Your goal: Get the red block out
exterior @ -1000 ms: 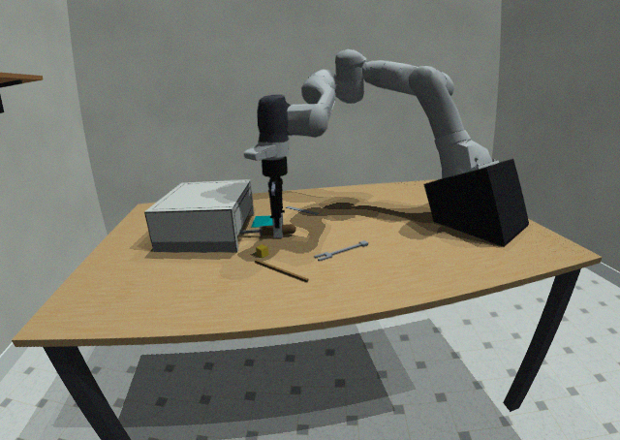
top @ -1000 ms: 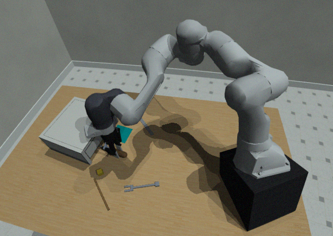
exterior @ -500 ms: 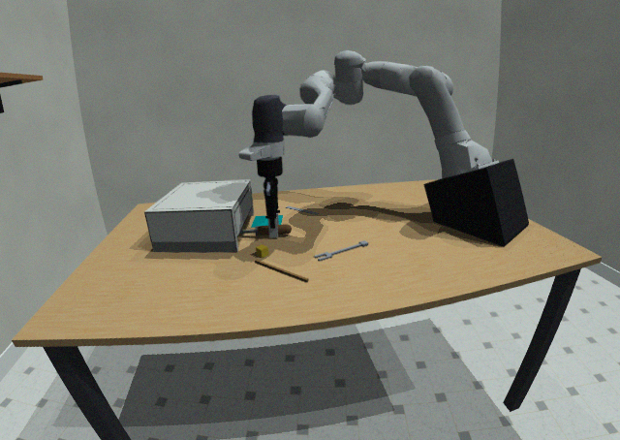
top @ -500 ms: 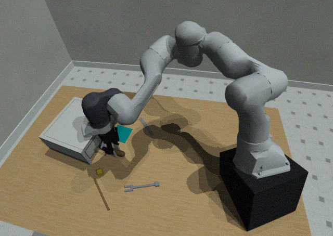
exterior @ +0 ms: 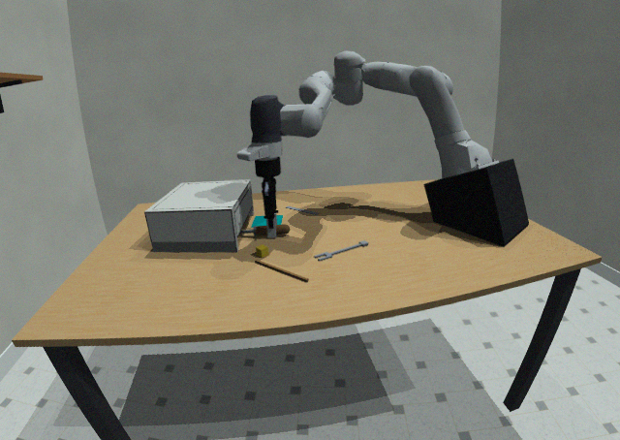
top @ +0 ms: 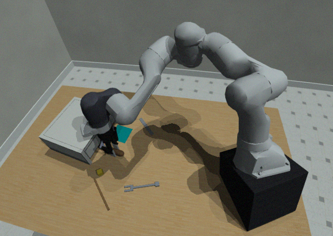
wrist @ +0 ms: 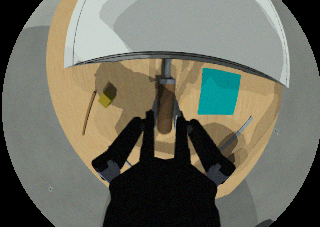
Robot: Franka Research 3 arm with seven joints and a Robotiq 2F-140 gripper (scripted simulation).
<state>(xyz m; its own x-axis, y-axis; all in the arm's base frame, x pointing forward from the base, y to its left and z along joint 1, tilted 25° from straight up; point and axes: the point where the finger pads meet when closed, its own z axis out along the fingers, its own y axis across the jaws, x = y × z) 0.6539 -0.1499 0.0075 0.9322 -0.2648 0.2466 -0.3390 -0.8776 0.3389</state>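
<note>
The teal square lies 130 mm to the right of my hand, 40 mm below it and 10 mm behind it. The rest, counted from my hand: grey hook tool 110 mm ahead, 80 mm to the right, 20 mm below; yellow cube 120 mm to the left, 60 mm ahead, 20 mm below; thin wooden stick 220 mm to the left, 30 mm below, 30 mm ahead.
</note>
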